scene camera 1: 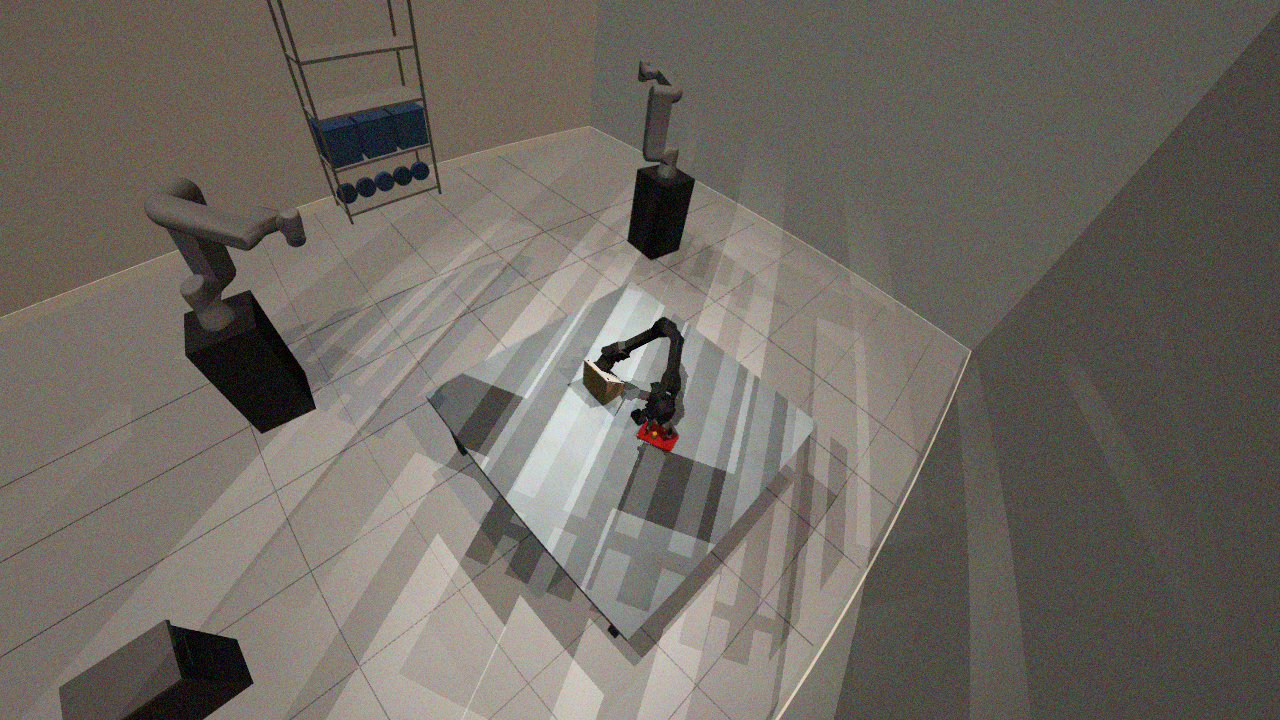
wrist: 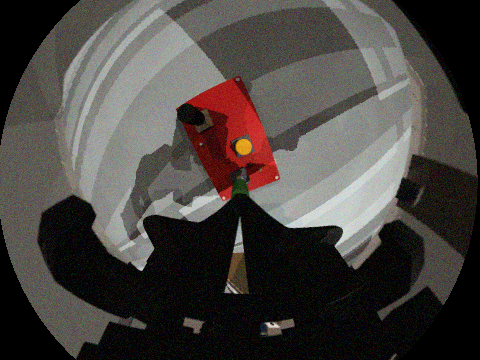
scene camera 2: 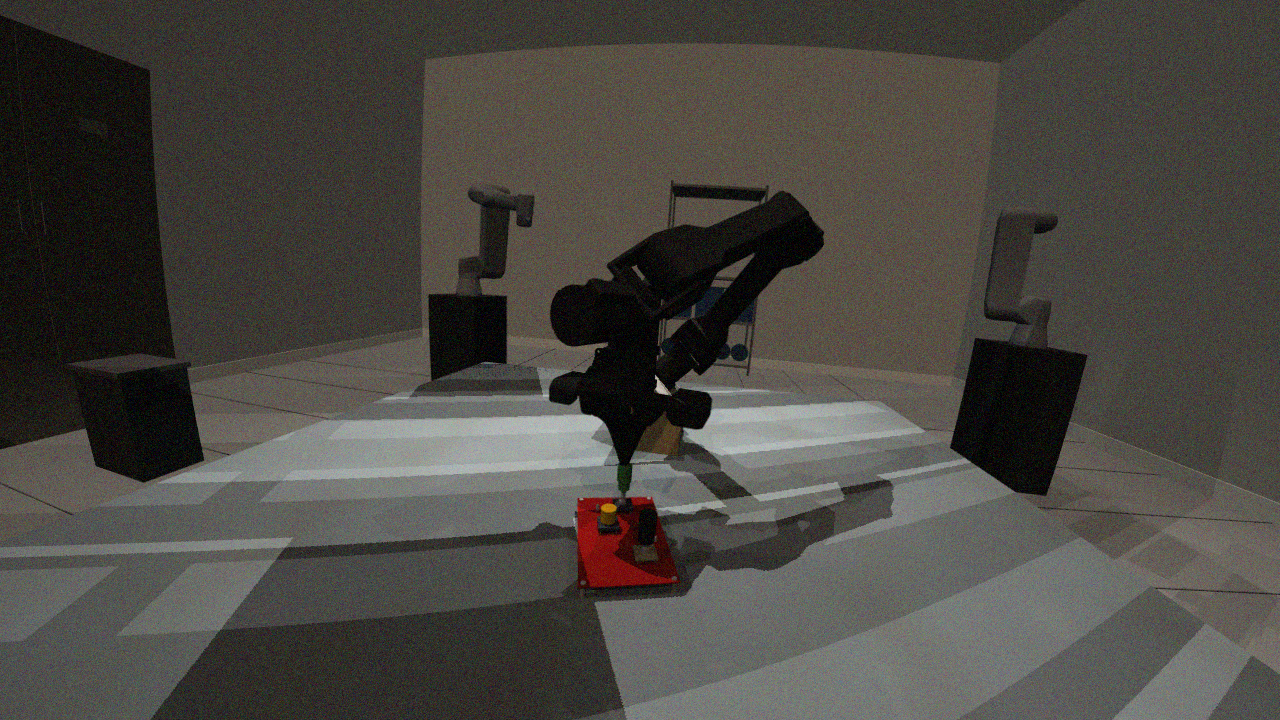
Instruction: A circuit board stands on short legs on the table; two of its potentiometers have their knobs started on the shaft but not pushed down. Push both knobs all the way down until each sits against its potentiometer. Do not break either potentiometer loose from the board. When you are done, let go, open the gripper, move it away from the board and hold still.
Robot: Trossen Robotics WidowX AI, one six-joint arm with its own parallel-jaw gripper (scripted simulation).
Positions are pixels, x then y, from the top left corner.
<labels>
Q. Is the gripper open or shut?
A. Shut.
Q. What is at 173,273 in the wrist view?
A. The gripper.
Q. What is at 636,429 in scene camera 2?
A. The gripper.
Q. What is the gripper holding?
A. Nothing.
</labels>
